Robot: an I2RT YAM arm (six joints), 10 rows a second.
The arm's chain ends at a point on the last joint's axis. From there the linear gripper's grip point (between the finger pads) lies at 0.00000 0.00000 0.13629 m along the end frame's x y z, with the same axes.
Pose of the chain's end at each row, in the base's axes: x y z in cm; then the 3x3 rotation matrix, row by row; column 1 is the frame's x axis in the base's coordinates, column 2 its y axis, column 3 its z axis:
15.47, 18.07, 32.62; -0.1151, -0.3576, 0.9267; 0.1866, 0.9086, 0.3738; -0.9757, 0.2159, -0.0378
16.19, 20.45, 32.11; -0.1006, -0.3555, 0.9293; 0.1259, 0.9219, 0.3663; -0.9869, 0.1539, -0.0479
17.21, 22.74, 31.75; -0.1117, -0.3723, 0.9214; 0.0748, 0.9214, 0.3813; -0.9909, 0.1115, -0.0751
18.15, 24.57, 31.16; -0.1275, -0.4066, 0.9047; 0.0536, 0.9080, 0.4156; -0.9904, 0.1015, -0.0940
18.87, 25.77, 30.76; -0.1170, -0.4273, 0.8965; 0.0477, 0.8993, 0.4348; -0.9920, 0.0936, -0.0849
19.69, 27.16, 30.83; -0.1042, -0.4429, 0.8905; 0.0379, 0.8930, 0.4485; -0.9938, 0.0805, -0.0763
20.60, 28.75, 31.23; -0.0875, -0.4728, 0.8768; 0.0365, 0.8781, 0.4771; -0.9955, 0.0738, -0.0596
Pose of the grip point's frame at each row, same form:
28.10, 23.16, 32.10; -0.1151, -0.3576, 0.9267; 0.1866, 0.9086, 0.3738; -0.9757, 0.2159, -0.0378
28.86, 25.44, 31.46; -0.1006, -0.3555, 0.9293; 0.1259, 0.9219, 0.3663; -0.9869, 0.1539, -0.0479
29.77, 27.94, 30.73; -0.1117, -0.3723, 0.9214; 0.0748, 0.9214, 0.3813; -0.9909, 0.1115, -0.0751
30.48, 30.23, 29.88; -0.1275, -0.4066, 0.9047; 0.0536, 0.9080, 0.4156; -0.9904, 0.1015, -0.0940
31.09, 31.70, 29.60; -0.1170, -0.4273, 0.8965; 0.0477, 0.8993, 0.4348; -0.9920, 0.0936, -0.0849
31.83, 33.27, 29.79; -0.1042, -0.4429, 0.8905; 0.0379, 0.8930, 0.4485; -0.9938, 0.0805, -0.0763
32.55, 35.25, 30.42; -0.0875, -0.4728, 0.8768; 0.0365, 0.8781, 0.4771; -0.9955, 0.0738, -0.0596

